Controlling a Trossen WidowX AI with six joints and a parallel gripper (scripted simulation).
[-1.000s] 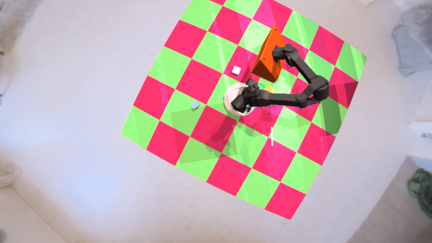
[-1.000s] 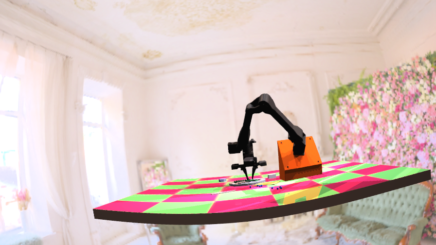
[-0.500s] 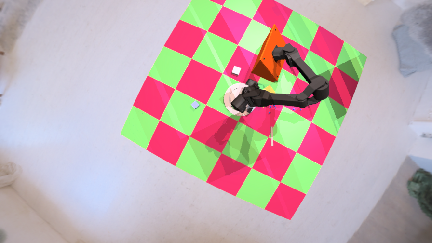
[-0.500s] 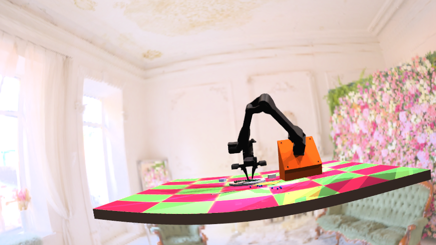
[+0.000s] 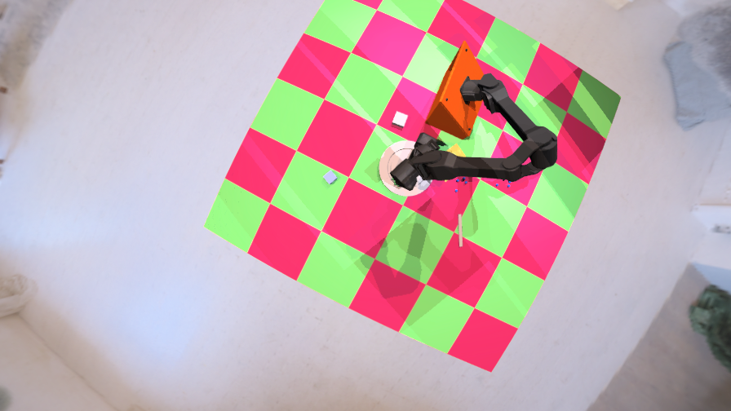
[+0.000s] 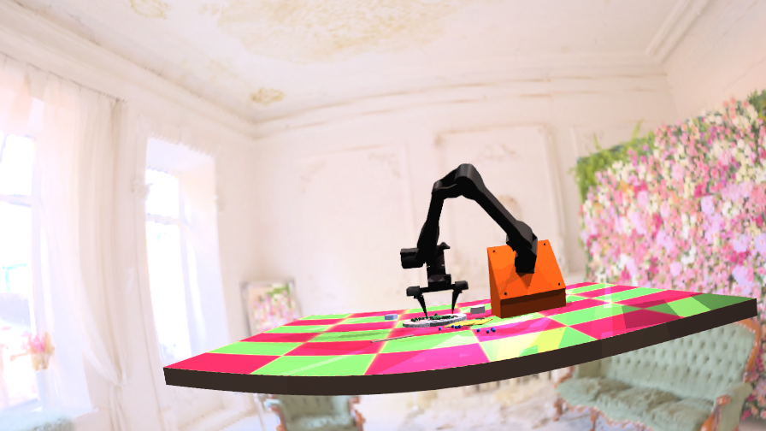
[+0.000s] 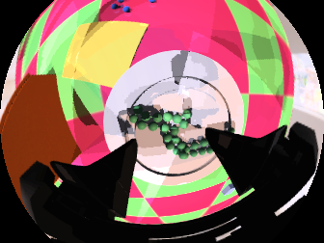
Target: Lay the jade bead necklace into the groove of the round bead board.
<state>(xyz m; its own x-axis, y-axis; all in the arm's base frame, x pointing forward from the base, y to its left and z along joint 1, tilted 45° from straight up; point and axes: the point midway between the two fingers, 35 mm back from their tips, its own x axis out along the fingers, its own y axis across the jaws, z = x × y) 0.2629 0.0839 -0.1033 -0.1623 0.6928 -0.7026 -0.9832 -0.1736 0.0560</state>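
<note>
My gripper tip is 20 mm short of the round bead board, 10 mm to the left of it and 10 mm above it. From my gripper tip the other things lie so: pale blue cube 220 mm to the right, 190 mm ahead, 10 mm below; white cube 120 mm to the right, 120 mm behind, 10 mm below; yellow patch 120 mm to the left, 90 mm behind, 20 mm below.
</note>
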